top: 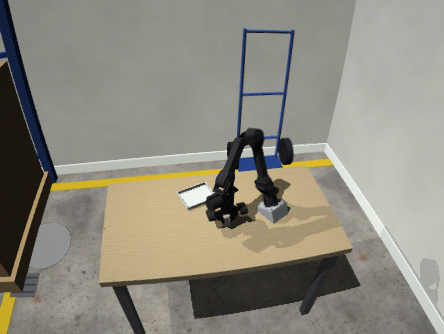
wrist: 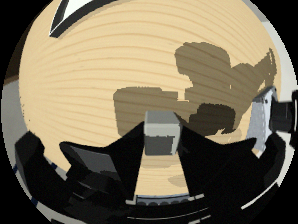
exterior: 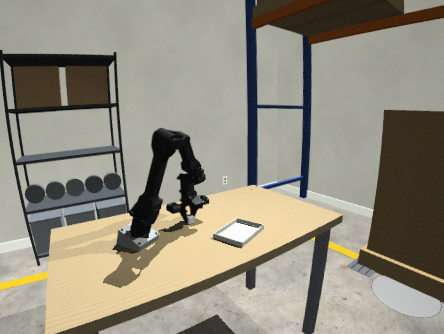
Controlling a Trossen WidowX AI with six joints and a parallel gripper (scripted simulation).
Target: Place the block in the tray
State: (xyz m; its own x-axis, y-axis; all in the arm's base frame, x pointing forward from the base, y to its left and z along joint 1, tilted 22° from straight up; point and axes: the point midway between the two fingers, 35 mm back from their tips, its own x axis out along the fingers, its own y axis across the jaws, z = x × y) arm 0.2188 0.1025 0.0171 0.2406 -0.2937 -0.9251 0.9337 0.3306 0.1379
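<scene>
Right now my hand is 2 cm above the small grey block. Also, from my hand: white tray: 18 cm to the right, 15 cm ahead, 3 cm below.
</scene>
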